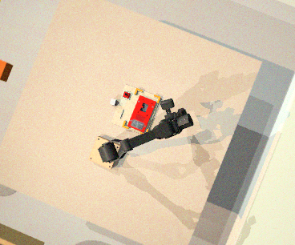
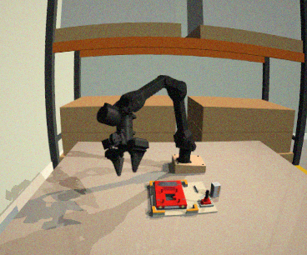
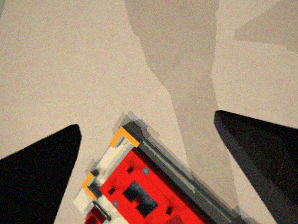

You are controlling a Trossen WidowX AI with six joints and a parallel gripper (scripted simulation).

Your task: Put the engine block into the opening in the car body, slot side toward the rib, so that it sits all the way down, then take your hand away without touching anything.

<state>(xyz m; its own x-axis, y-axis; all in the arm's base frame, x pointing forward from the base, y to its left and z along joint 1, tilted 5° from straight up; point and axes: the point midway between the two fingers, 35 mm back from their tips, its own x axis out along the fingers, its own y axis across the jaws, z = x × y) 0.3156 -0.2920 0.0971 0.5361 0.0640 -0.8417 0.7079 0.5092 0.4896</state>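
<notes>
My gripper tip is 34 cm to the right of the grey engine block, 11 cm above it and 5 cm past it.
</notes>
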